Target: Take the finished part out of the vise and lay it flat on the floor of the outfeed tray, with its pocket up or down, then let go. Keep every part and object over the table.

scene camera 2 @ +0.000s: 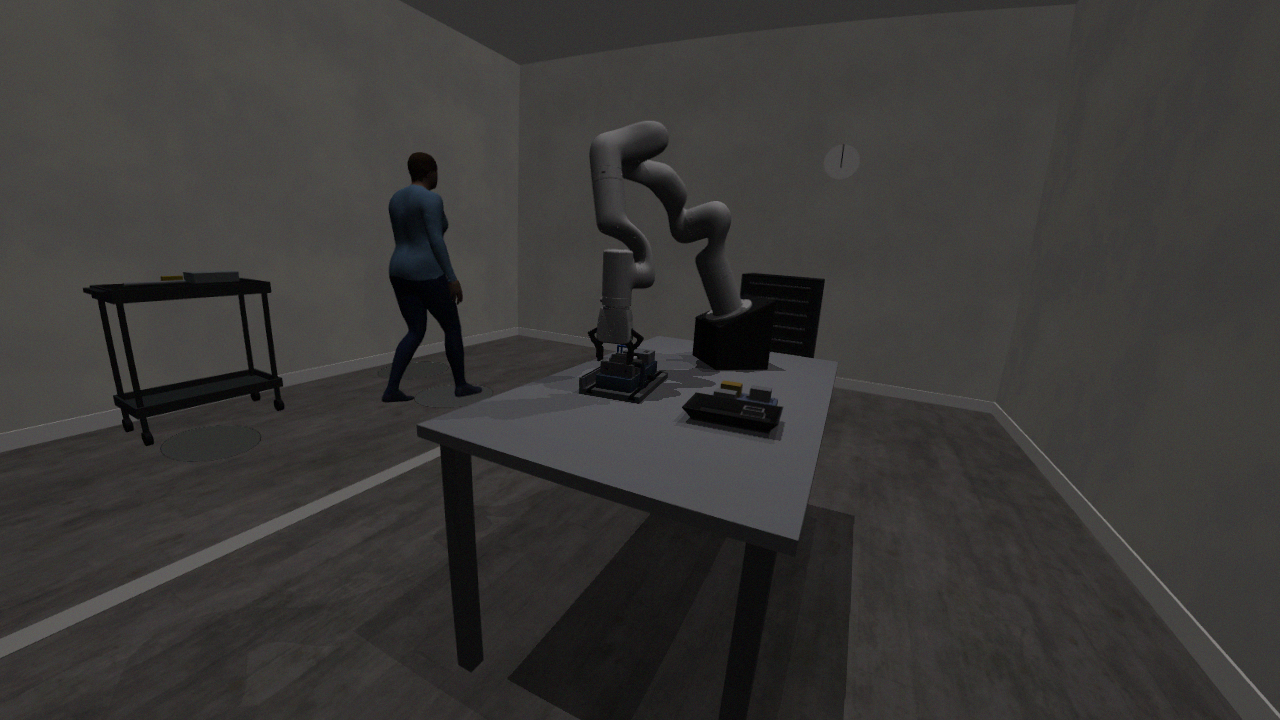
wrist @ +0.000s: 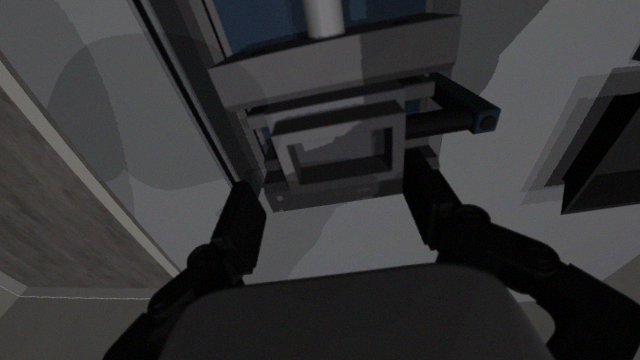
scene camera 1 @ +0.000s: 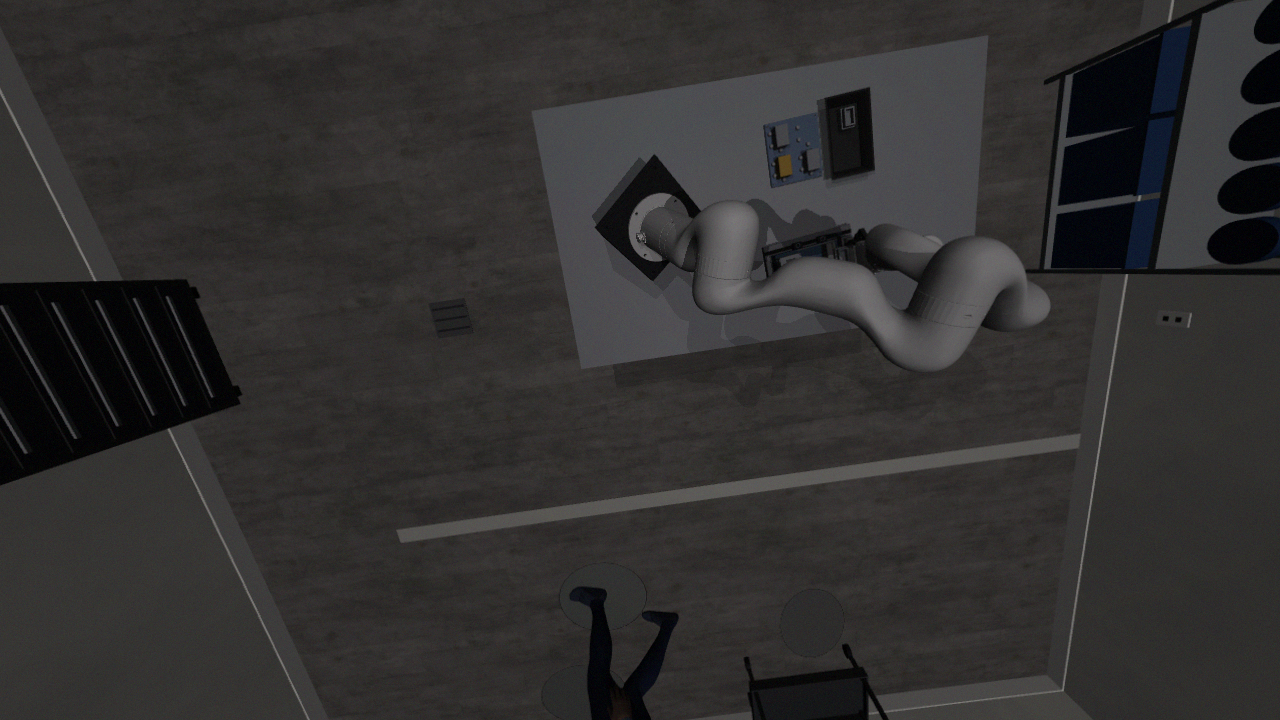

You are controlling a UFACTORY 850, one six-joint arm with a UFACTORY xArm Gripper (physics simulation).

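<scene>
The finished part (wrist: pixel 398 150), a grey block with a rectangular pocket facing the wrist camera, sits in the vise (scene camera 1: pixel 805 241) (scene camera 2: pixel 617 382) (wrist: pixel 335 70), beside its wide grey jaw. My gripper (scene camera 2: pixel 615 356) (wrist: pixel 327 185) is open and empty. It points down at the vise, its fingertips on either side of the part's lower edge in the wrist view; their height against the part is hard to tell. The arm partly hides the vise in scene camera 1. The dark outfeed tray (scene camera 1: pixel 870 134) (scene camera 2: pixel 729 419) (wrist: pixel 590 150) lies on the table, apart from the vise.
A small light rectangular outline (scene camera 1: pixel 842 118) shows inside the tray. A blue board (scene camera 1: pixel 801 134) with grey and orange blocks lies beside the tray. A dark handle bar (wrist: pixel 440 122) sticks out of the vise. The black robot base (scene camera 2: pixel 733 340) stands on the table (scene camera 2: pixel 572 447). A person (scene camera 2: pixel 416 232) stands beyond it.
</scene>
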